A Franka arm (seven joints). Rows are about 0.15 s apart.
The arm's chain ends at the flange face. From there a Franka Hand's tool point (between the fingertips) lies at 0.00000 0.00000 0.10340 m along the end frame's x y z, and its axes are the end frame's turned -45 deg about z.
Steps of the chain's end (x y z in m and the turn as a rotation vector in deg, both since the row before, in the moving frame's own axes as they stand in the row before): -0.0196, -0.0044, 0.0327, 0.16, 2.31, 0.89; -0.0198, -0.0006, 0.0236, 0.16, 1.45, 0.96; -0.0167, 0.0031, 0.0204, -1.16, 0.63, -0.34; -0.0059, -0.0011, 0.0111, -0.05, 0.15, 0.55; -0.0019, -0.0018, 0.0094, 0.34, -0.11, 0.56; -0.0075, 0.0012, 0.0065, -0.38, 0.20, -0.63; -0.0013, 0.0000, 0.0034, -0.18, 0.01, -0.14; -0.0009, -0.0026, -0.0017, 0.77, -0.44, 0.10
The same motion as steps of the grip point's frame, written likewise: -0.0076, -0.0142, 0.0326, -1.52, 1.75, 0.89; -0.0115, -0.0128, 0.0236, -0.91, 1.14, 0.96; -0.0147, -0.0073, 0.0204, -1.27, -0.37, -0.34; -0.0033, -0.0047, 0.0111, -0.14, 0.07, 0.55; 0.0002, -0.0032, 0.0094, 0.32, 0.16, 0.56; -0.0064, -0.0037, 0.0065, -0.41, -0.13, -0.63; -0.0011, -0.0007, 0.0034, -0.13, -0.12, -0.14; 0.0016, -0.0040, -0.0017, 0.86, 0.23, 0.10
